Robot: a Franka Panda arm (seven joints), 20 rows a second.
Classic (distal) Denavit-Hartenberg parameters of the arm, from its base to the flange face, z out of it. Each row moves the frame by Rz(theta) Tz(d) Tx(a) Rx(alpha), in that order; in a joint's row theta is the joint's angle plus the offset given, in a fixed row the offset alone. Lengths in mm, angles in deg.
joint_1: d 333  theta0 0  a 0  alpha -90
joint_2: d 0  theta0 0  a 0  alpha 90
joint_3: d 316  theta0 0  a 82.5  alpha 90
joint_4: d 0  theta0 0  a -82.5  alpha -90
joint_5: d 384  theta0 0  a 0  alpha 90
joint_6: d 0  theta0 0  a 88  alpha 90
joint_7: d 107  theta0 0  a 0  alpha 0
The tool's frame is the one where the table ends.
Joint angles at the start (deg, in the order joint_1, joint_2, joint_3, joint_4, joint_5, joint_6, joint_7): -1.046 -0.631 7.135 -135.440 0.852 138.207 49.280
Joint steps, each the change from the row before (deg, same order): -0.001 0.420 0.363 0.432 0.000 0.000 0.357; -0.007 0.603 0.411 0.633 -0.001 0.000 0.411; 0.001 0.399 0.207 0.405 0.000 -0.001 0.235; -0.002 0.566 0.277 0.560 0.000 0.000 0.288; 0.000 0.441 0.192 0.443 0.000 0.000 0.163; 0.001 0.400 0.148 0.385 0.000 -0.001 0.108; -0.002 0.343 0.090 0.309 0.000 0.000 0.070; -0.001 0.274 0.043 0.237 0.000 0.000 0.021; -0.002 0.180 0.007 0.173 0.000 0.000 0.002; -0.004 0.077 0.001 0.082 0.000 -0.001 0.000; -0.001 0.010 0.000 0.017 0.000 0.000 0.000; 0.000 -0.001 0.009 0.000 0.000 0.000 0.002
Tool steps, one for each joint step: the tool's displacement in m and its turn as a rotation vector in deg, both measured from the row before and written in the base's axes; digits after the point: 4 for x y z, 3 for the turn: 0.0020 0.0034 -0.0005 0.073 -0.004 0.006; 0.0030 0.0040 -0.0006 0.108 -0.019 -0.006; 0.0020 0.0021 -0.0005 0.072 0.002 -0.027; 0.0027 0.0028 -0.0009 0.103 0.016 -0.014; 0.0022 0.0020 -0.0006 0.080 0.005 0.027; 0.0019 0.0016 -0.0007 0.070 0.022 0.039; 0.0016 0.0010 -0.0008 0.056 0.038 0.016; 0.0012 0.0005 -0.0007 0.040 0.040 0.019; 0.0009 0.0002 -0.0003 0.027 0.009 0.002; 0.0004 0.0000 -0.0001 0.012 -0.003 -0.004; 0.0001 0.0000 0.0000 0.002 -0.007 -0.001; 0.0000 0.0001 0.0000 0.001 -0.001 0.007
